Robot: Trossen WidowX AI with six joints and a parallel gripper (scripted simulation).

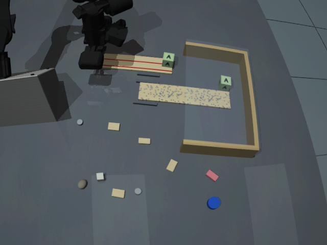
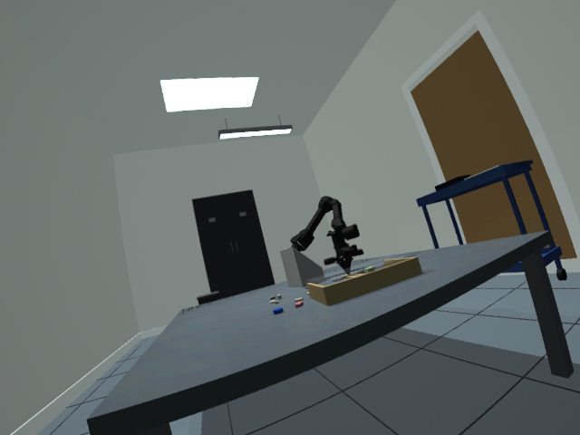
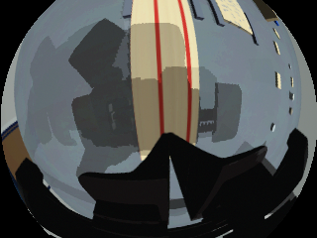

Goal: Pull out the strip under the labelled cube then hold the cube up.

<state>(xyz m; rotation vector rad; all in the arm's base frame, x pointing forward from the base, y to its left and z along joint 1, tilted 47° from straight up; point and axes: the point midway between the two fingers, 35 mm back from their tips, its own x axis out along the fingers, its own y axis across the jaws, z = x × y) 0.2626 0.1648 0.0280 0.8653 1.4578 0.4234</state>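
My gripper tip is 220 mm short of the speckled strip and 160 mm to the left of it. From my gripper tip the other things lie so: blue disc 460 mm to the right, 210 mm ahead; then pink block 400 mm to the right, 220 mm ahead; then white cube 350 mm to the right, 40 mm behind.
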